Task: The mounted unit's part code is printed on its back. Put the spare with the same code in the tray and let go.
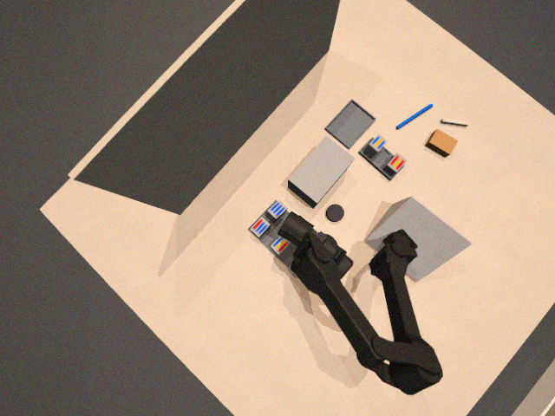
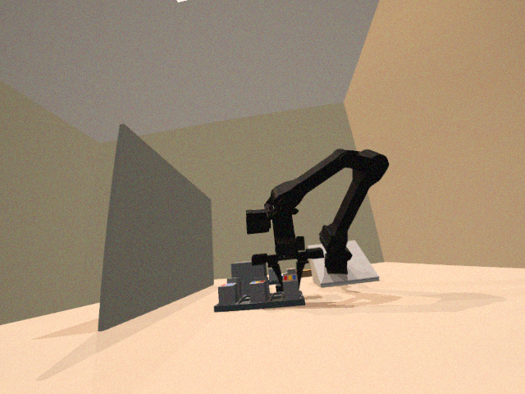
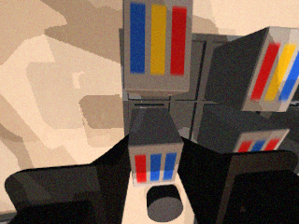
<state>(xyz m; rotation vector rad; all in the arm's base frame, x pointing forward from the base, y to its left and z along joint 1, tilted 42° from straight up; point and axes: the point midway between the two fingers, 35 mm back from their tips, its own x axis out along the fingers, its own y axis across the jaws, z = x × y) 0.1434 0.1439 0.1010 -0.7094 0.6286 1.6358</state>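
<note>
My gripper tip is 20 cm short of the grey tray, 34 cm to the left of it and 1 cm above it. Also, from my gripper tip: black tape roll (3 cm ahead, 11 cm to the right, 1 cm below); grey spare block (3 cm above); grey mounted unit (14 cm ahead, 14 cm to the right, 3 cm above).
</note>
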